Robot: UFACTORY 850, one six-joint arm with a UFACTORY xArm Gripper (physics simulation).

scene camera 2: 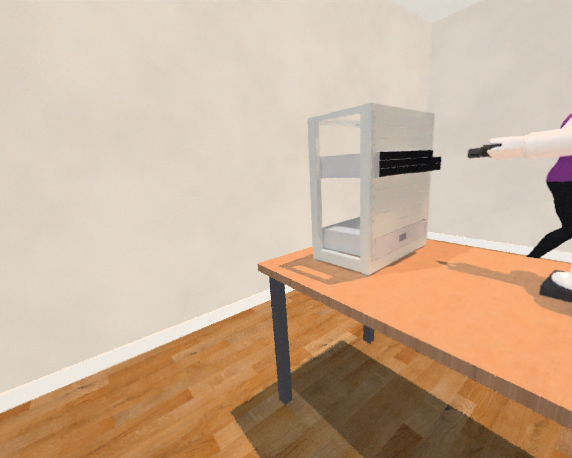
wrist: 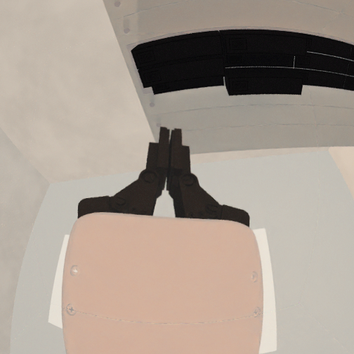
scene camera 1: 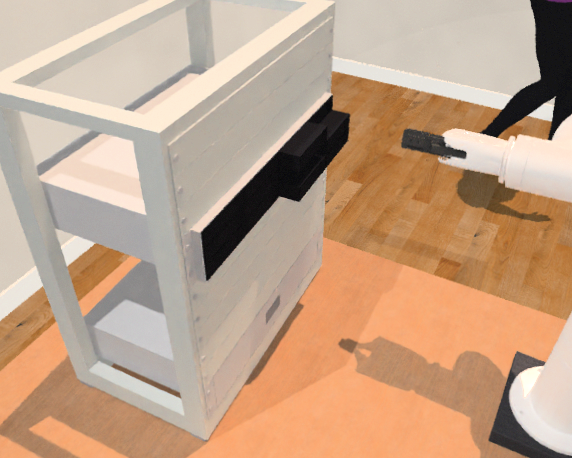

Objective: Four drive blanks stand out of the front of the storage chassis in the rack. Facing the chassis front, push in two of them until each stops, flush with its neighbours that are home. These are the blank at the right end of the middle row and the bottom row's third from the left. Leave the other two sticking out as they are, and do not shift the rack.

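The storage chassis (scene camera 1: 232,227) (scene camera 2: 400,165) shows its black front in the pale rack (scene camera 1: 172,300) (scene camera 2: 366,200). The middle row's right-end blank (scene camera 1: 341,128) (wrist: 180,68) sticks out. The bottom row's third blank (scene camera 1: 302,187) (wrist: 265,44) sticks out too, as do the top row's third blank (scene camera 1: 302,142) (wrist: 265,85) and, it appears, the bottom row's right-end blank (wrist: 175,49). The wrist view is upside down, with the chassis's right end at its left. My gripper (scene camera 1: 404,139) (scene camera 2: 469,153) (wrist: 168,140) is shut and empty, in front of the chassis near its right end, apart from it.
The rack stands on the orange table (scene camera 1: 370,300) (scene camera 2: 450,320). A closed lower unit (scene camera 1: 132,320) (scene camera 2: 340,240) sits in the rack's bottom. My arm's base (scene camera 1: 530,400) (scene camera 2: 560,285) stands at the right. A person (scene camera 1: 550,55) (scene camera 2: 560,200) stands beyond the arm.
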